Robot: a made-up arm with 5 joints.
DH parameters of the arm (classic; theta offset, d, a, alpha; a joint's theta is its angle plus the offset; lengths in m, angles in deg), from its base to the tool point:
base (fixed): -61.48 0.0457 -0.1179 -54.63
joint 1: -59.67 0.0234 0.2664 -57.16
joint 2: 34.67 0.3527 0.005 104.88
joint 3: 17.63 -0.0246 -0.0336 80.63
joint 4: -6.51 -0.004 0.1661 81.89
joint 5: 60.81 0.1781 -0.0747 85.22
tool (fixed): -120.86 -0.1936 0 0
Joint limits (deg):
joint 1: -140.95..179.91
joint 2: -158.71..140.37
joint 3: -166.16..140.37
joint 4: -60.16..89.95
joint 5: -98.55..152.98
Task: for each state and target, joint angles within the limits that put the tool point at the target. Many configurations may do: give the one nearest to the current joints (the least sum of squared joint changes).
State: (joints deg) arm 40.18 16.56 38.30 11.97 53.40
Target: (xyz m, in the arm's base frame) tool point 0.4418 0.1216 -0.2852
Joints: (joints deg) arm 54.16 -18.15 21.74 8.03 71.92
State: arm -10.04 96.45 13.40 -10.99 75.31
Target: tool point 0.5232 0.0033 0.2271
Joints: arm 7.84 97.26 12.96 -12.69 85.84
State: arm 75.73 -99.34 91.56 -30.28 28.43
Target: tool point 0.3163 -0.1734 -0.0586
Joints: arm 60.04 -99.21 88.77 -43.36 25.79
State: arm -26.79 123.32 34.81 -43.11 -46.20
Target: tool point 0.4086 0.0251 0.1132
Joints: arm -6.53 129.31 70.91 -22.23 -84.91
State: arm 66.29 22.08 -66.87 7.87 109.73
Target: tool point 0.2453 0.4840 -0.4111
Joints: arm 100.62 10.47 -21.85 11.03 105.09
